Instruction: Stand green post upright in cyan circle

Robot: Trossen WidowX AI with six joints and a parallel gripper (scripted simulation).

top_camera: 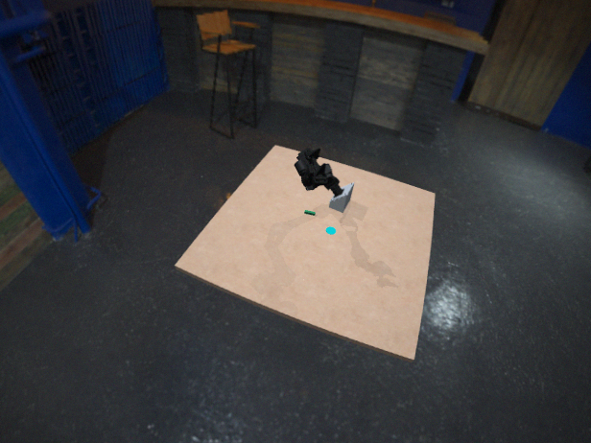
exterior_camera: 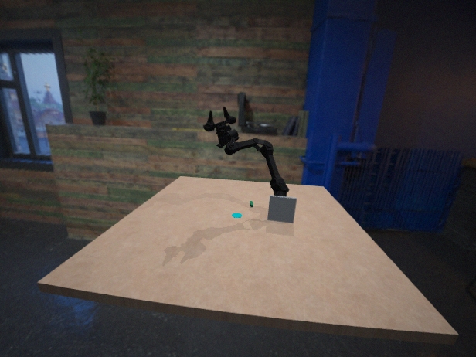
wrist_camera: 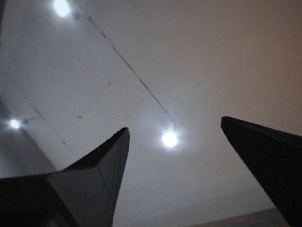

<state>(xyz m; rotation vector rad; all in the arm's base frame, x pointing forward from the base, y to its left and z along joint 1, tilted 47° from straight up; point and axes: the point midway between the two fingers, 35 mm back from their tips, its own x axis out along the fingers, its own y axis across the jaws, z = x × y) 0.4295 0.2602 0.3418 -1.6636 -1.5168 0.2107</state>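
Now: gripper tip 580 mm above the green post, 220 mm past it and 70 mm to the left of it. The rest, counted from my gripper tip: cyan circle: 590 mm below, 140 mm behind, 90 mm to the left.
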